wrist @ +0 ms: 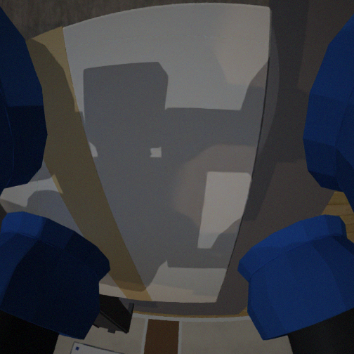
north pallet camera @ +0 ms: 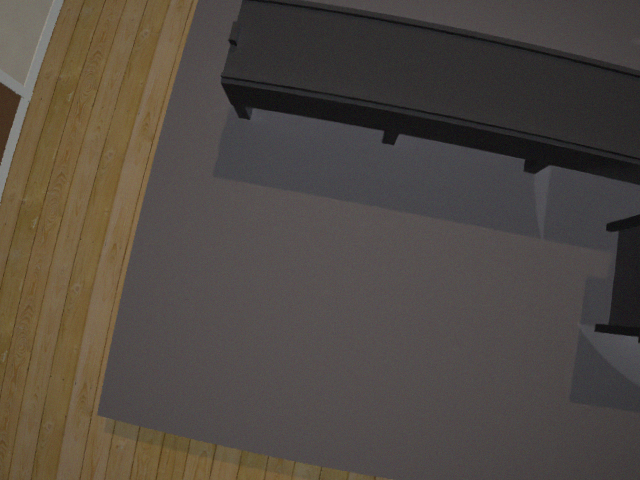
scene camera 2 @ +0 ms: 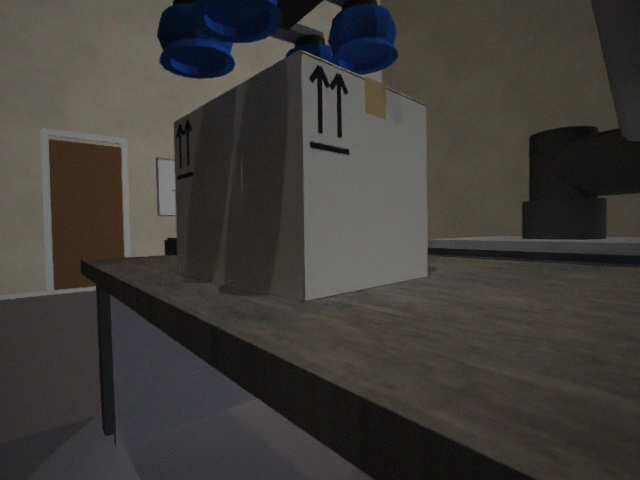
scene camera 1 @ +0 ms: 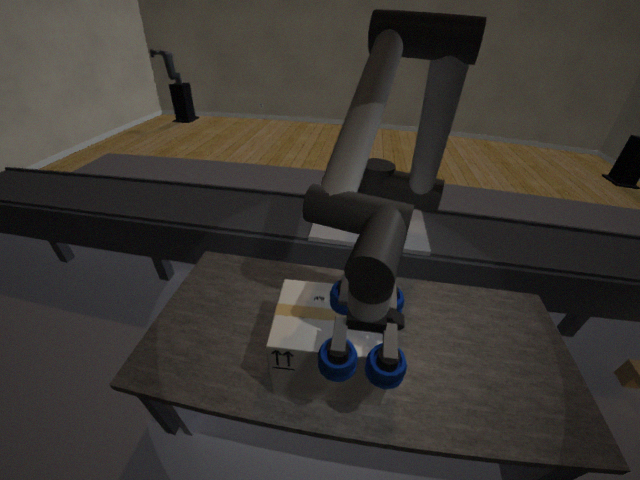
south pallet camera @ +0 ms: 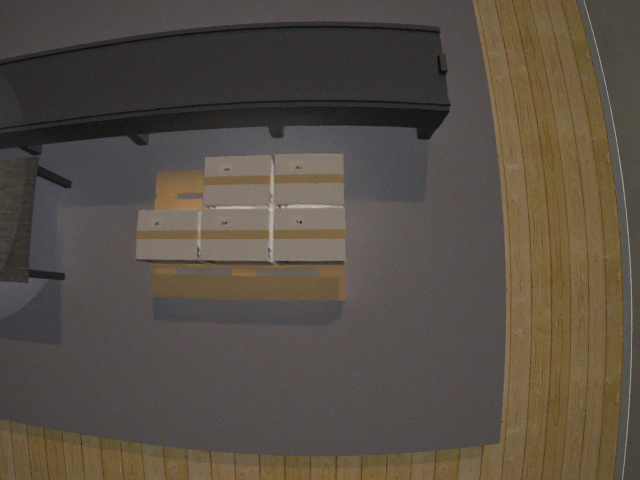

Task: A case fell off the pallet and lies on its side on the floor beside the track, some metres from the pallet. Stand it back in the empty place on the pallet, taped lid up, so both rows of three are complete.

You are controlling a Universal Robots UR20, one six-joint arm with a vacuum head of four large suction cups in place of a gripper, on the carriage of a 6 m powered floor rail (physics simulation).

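Where they show: end effector, tool point: (scene camera 1: 363,332); arm's base, origin of the base link: (scene camera 2: 561,238).
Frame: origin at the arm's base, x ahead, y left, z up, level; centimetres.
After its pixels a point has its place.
The white case (scene camera 1: 305,330) {x 112.4, y -20.4, z 25.7 cm} (scene camera 2: 361,206) {x 107.1, y 6.5, z 7.6 cm} (wrist: 135,175) stands upright on a grey-brown table (scene camera 1: 491,361) {x 93.7, y 52.4, z -4.0 cm} (south pallet camera: 15,222) {x 92.6, y 79.1, z -4.0 cm}, taped lid up, arrows pointing up. My vacuum head (scene camera 1: 367,330) {x 112.9, y -3.4, z 29.3 cm} (scene camera 2: 281,36) (wrist: 175,185) is open and hangs low over the case, with a small gap between cups and lid. It is off centre: the two near cups stand out past the case's near side in scene camera 1. The wooden pallet (south pallet camera: 248,286) {x 127.1, y 228.4, z -42.5 cm} bears a full near row of three cases (south pallet camera: 237,248) {x 107.5, y 227.1, z -13.0 cm} and two far-row cases (south pallet camera: 237,193) {x 77.6, y 226.2, z -12.9 cm}; the place at its far left corner is empty.
The floor rail (scene camera 1: 180,206) (north pallet camera: 413,77) (south pallet camera: 232,72) runs behind the table and pallet. The white carriage plate (scene camera 1: 421,237) {x 16.7, y 31.1, z 0.0 cm} (scene camera 2: 568,242) {x 29.9, y 10.1, z -0.1 cm} is on the rail beside the table. Table legs (south pallet camera: 51,175) stick out towards the pallet.
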